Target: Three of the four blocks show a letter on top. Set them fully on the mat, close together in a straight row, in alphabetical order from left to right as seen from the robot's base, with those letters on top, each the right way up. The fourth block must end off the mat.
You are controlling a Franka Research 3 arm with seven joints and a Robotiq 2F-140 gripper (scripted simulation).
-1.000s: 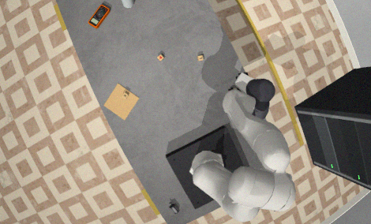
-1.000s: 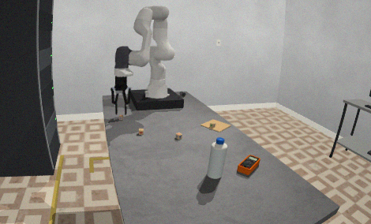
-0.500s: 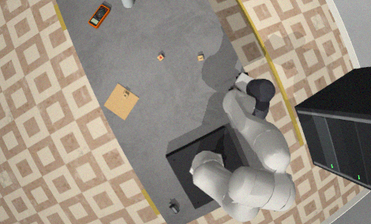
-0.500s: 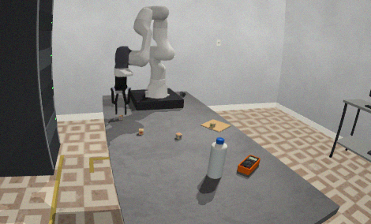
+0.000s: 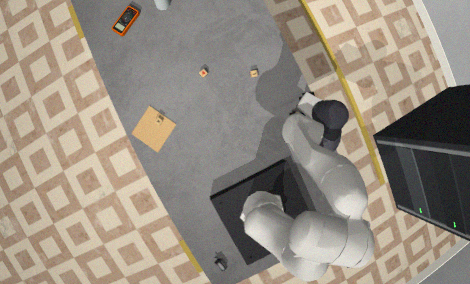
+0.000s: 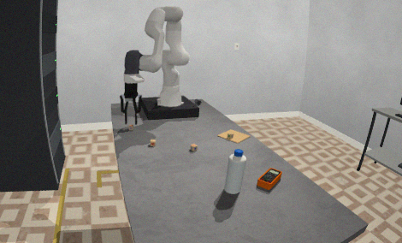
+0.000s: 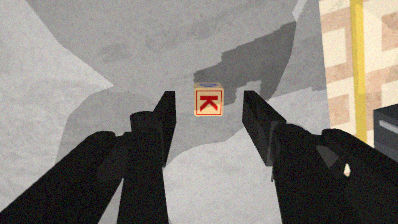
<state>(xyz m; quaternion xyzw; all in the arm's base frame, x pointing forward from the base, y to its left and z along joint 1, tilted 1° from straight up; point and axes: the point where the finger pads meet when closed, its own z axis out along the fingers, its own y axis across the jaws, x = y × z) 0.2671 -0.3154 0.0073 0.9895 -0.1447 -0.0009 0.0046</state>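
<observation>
Now: hand 50 mm above the red k block. The rest, counted from my hand: white bottle (700 mm ahead, 290 mm to the left, 10 mm above); tan mat (220 mm ahead, 560 mm to the left, 60 mm below).
</observation>
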